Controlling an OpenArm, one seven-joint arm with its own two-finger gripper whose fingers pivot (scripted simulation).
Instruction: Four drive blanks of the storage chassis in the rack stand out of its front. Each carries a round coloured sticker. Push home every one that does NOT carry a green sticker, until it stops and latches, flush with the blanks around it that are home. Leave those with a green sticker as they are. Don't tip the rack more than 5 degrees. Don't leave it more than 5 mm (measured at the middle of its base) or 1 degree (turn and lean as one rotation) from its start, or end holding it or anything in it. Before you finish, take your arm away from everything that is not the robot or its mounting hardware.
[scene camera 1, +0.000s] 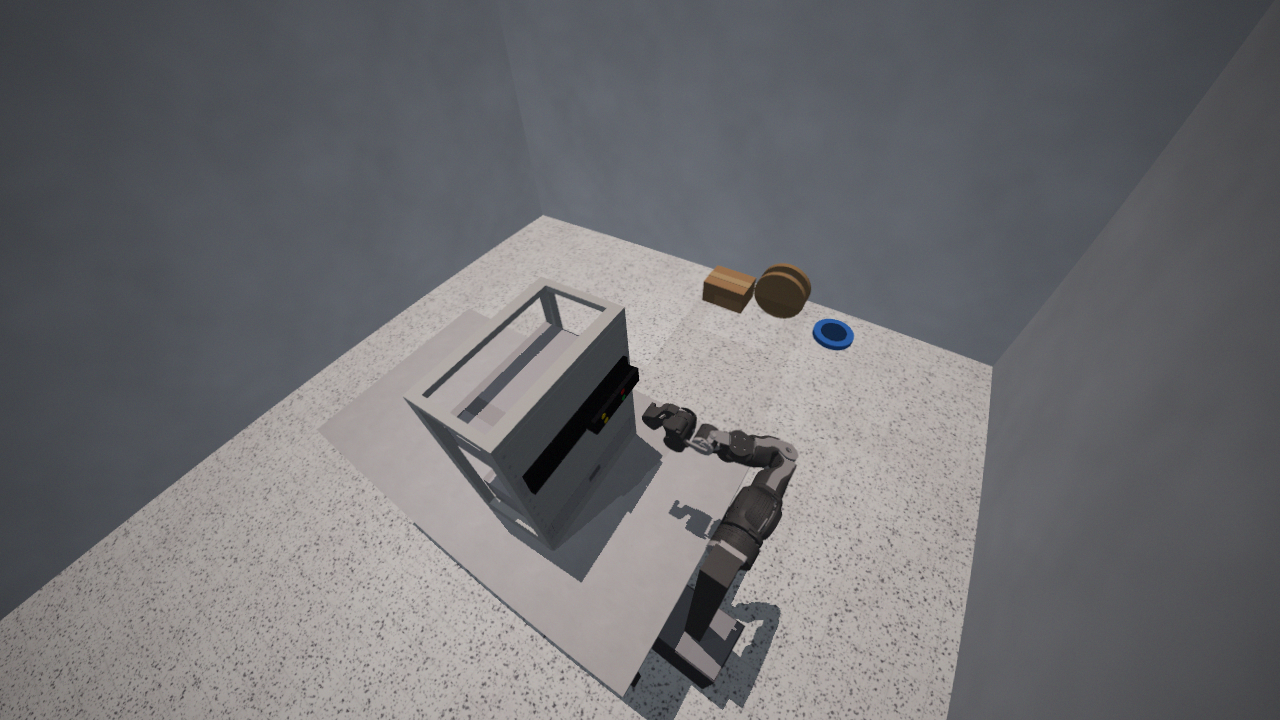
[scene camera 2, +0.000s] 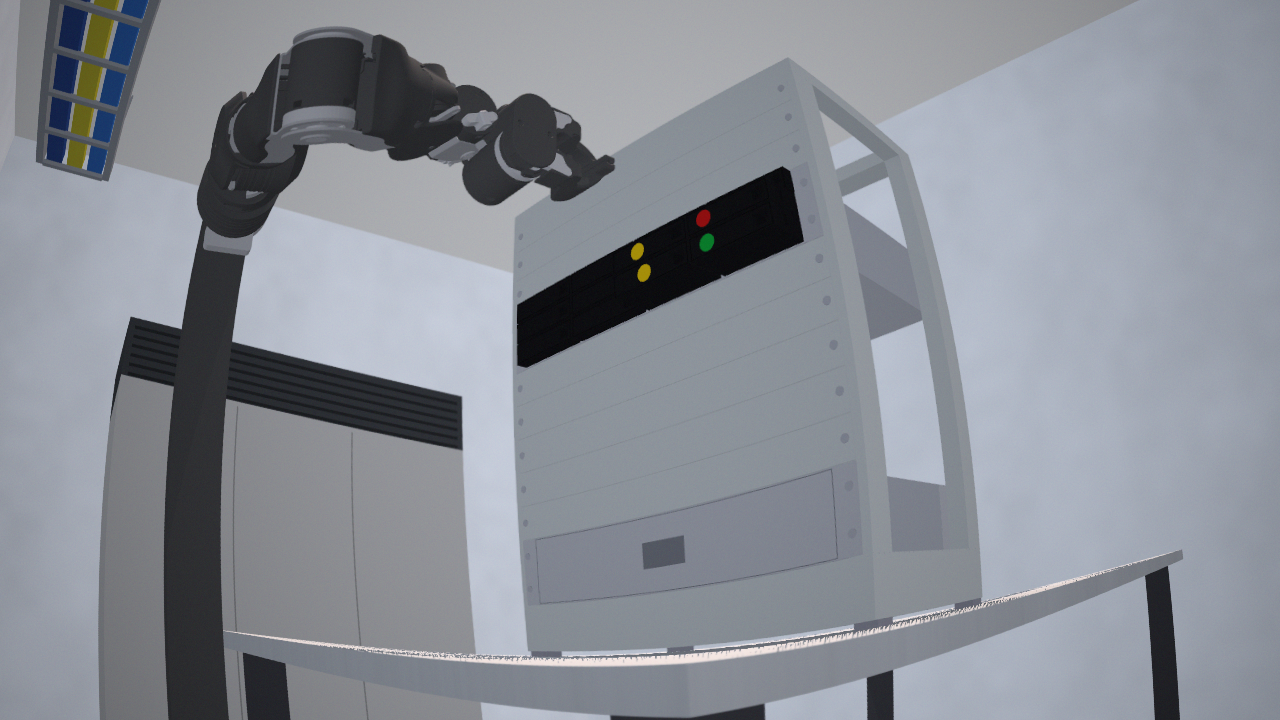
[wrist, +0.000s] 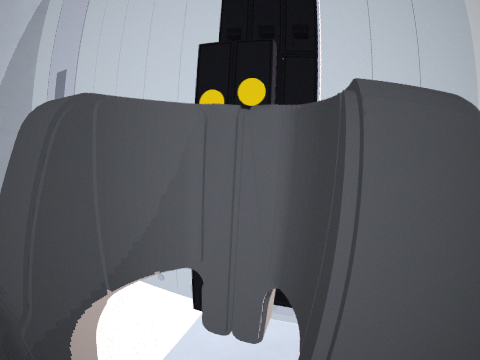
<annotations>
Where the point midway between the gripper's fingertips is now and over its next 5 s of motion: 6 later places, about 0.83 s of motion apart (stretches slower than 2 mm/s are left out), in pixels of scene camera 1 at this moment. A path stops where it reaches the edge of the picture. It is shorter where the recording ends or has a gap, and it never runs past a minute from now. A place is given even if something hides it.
My gripper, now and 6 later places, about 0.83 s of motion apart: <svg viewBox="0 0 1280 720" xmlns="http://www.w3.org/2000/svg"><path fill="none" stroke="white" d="M646 410L629 429L611 419L608 418L604 415L599 413L598 412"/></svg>
</annotations>
